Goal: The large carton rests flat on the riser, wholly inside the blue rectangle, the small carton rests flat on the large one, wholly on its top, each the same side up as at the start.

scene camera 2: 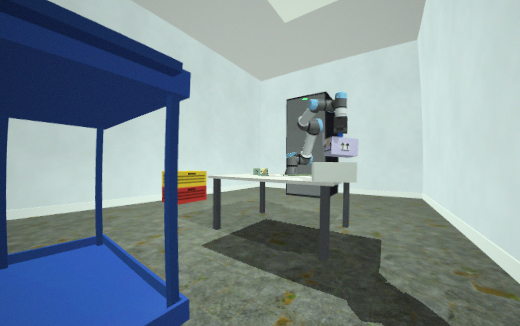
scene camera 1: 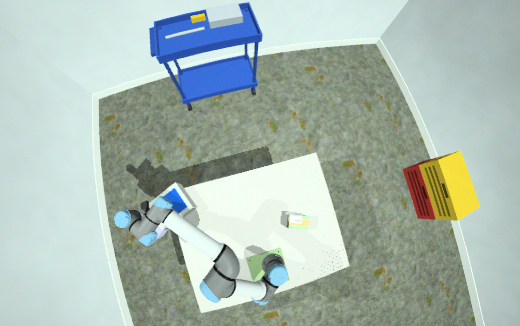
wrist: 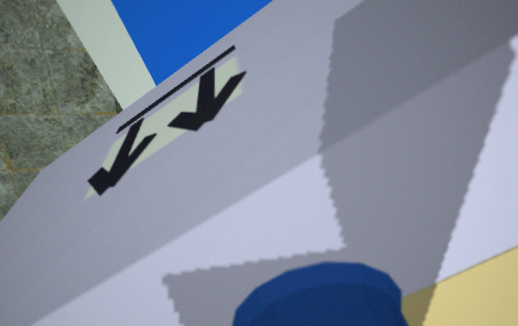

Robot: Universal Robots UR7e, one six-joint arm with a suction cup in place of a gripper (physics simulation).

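Observation:
My suction gripper is on the top of the large lilac carton and holds it in the air, about level, its printed arrows pointing up. The white riser stands at the table's corner, with the blue rectangle on its top. The carton hangs higher than the riser's top, and in scene camera 1 it shows toward the lower left of the rectangle, largely hidden by the arm. The small green and orange carton lies on the table, apart from the riser.
The white table also bears a green plate at the arm's base. A blue cart, red and yellow boxes and a dark cabinet stand around the table.

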